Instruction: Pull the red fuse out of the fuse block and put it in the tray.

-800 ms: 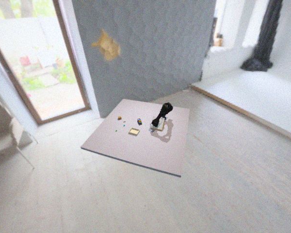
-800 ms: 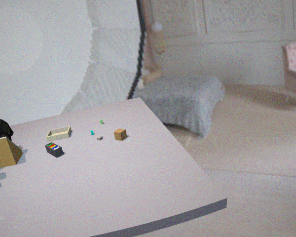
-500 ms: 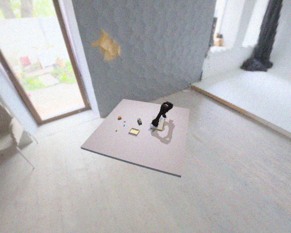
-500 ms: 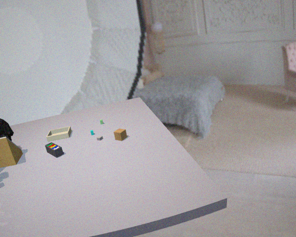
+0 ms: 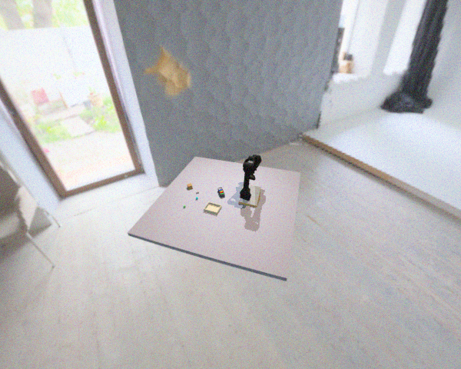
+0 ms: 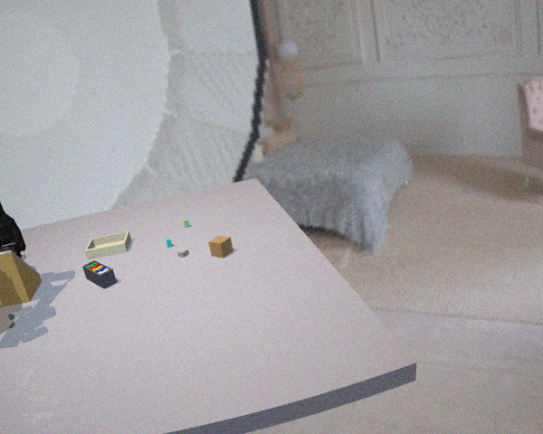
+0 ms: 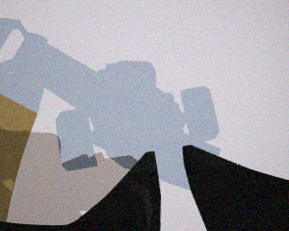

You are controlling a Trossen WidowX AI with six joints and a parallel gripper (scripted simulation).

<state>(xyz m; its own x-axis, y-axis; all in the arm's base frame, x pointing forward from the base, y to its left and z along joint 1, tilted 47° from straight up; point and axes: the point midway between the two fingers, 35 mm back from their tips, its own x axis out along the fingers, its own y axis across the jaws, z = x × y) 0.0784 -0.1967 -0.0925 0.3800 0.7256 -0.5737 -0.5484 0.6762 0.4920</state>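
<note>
Right now the red fuse is 17 cm ahead of my gripper tip, 20 cm to the left of it and 10 cm below it. The rest, counted from my gripper tip: yellow fuse (19 cm ahead, 19 cm to the left, 10 cm below); then blue fuse (20 cm ahead, 17 cm to the left, 10 cm below); then white fuse (21 cm ahead, 16 cm to the left, 10 cm below).
</note>
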